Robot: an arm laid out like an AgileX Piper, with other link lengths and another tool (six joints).
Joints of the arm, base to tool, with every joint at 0 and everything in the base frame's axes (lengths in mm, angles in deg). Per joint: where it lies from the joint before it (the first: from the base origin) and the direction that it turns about. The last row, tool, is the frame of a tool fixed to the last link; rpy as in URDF.
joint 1: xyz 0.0 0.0 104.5 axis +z
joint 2: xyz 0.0 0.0 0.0 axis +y
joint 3: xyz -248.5 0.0 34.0 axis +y
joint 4: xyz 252.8 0.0 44.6 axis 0.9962 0 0.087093
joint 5: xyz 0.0 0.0 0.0 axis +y
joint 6: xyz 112.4 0.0 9.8 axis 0.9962 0 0.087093
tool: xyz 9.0 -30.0 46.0 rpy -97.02 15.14 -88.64
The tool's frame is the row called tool.
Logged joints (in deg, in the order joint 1, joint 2, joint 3, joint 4, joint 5, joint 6), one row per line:
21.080, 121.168, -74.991, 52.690, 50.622, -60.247
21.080, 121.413, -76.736, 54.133, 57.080, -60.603
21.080, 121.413, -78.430, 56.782, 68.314, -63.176
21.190, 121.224, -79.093, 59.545, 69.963, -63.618
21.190, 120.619, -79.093, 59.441, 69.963, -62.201
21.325, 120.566, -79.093, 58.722, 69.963, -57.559
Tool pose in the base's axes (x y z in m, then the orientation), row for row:
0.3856, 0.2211, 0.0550, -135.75, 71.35, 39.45
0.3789, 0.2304, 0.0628, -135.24, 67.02, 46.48
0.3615, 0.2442, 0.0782, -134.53, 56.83, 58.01
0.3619, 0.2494, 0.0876, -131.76, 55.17, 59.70
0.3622, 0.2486, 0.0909, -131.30, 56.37, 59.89
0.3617, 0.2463, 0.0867, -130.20, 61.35, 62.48
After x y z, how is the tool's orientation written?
As a rotation vector, in degrees.
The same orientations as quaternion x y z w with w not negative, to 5 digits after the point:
-0.84202, 0.44256, 0.24470, 0.18780
-0.84050, 0.41652, 0.28887, 0.19141
-0.83913, 0.35448, 0.36184, 0.19817
-0.83060, 0.34778, 0.37634, 0.21799
-0.82727, 0.35517, 0.37734, 0.21701
-0.81300, 0.38308, 0.39014, 0.20017

